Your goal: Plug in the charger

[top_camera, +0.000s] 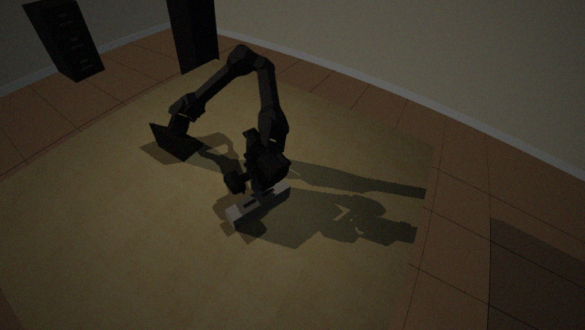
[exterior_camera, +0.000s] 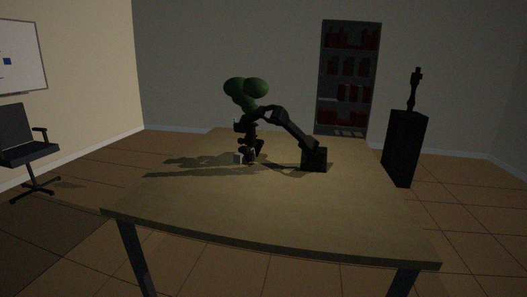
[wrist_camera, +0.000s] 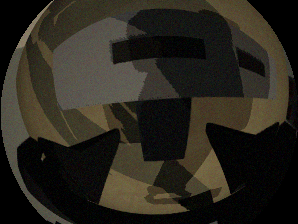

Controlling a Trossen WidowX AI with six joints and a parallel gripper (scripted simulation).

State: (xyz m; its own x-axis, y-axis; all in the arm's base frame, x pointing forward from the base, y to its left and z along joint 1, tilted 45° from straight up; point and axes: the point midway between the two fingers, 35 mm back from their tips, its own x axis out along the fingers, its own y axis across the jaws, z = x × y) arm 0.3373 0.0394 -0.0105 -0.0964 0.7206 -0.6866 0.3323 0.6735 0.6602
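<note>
Now: the dark two-prong charger 30 mm ahead of my gripper tip, 10 mm to the right of it and 10 mm above it.
</note>
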